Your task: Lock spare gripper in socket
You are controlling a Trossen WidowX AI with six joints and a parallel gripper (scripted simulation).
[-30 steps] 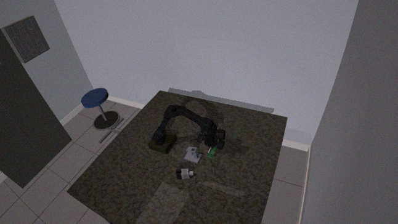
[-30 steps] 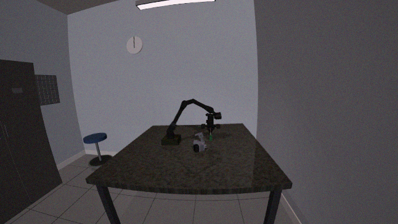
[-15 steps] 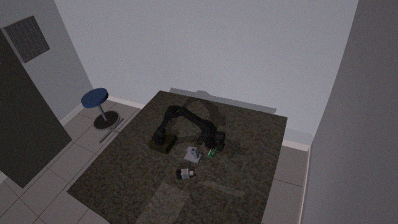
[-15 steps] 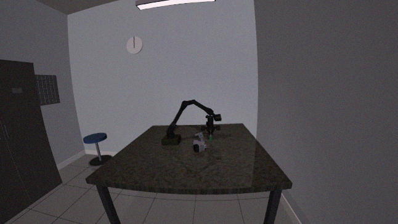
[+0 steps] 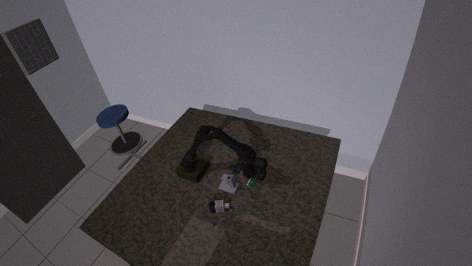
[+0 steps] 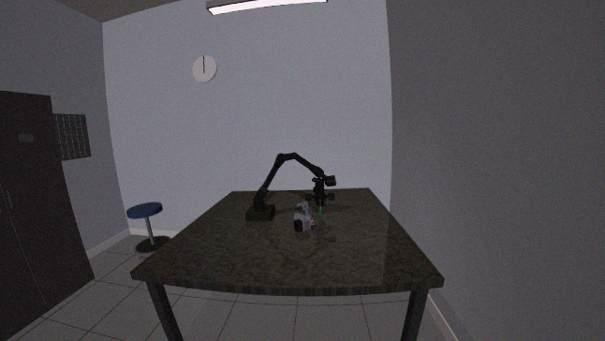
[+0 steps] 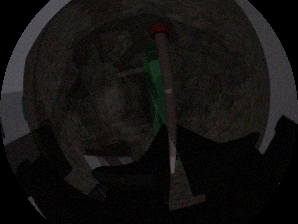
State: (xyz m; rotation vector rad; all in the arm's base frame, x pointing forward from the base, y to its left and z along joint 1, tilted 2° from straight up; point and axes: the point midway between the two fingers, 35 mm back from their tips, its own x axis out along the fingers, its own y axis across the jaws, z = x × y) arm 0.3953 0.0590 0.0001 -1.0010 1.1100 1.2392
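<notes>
Now: the green bracket 20 mm to the left of my gripper tip. Also, from my gripper tip: grey mount: 110 mm behind, 80 mm to the right, 20 mm above; spare gripper: 240 mm to the right, 110 mm behind.
</notes>
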